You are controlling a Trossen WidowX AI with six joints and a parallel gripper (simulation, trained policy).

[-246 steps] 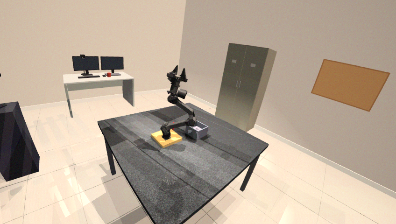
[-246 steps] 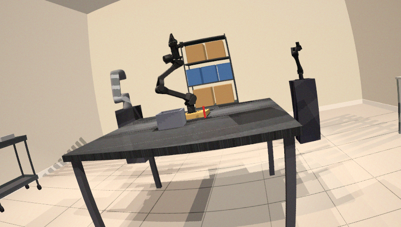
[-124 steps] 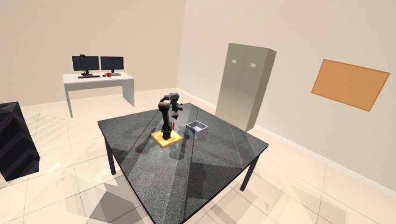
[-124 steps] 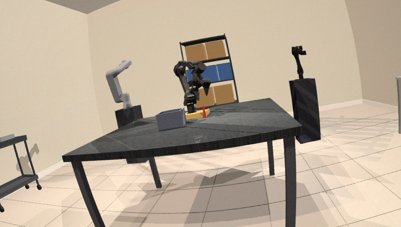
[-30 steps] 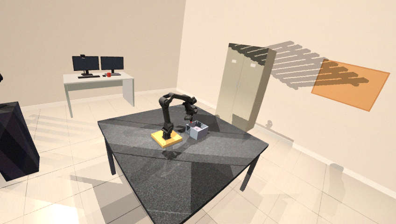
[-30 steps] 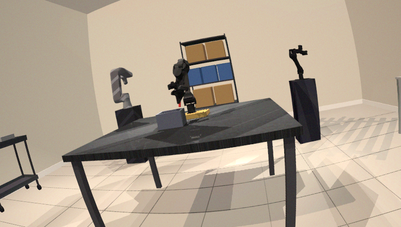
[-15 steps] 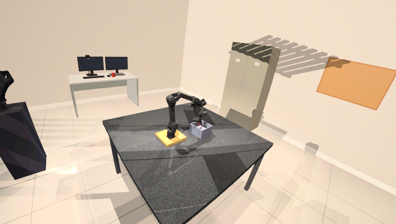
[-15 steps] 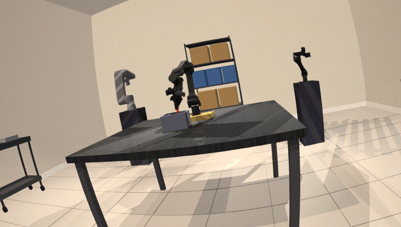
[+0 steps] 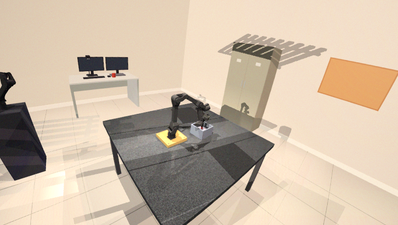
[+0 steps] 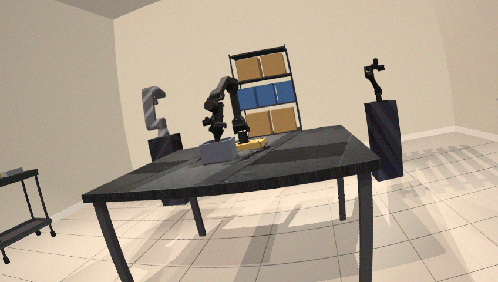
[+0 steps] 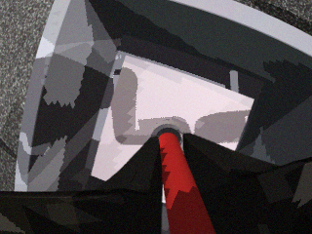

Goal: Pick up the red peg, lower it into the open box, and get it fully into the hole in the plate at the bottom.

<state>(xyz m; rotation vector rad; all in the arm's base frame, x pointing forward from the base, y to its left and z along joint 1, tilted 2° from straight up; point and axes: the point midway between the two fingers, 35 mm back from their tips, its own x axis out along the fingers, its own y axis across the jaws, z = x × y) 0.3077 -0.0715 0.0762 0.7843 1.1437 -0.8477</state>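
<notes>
The red peg is 10 mm behind my gripper tip, 10 mm to the left of it and 20 mm above it. From my gripper tip the other things lie so: grey box (10 mm to the left, 60 mm below); pale plate (10 mm to the left, 40 mm below).
</notes>
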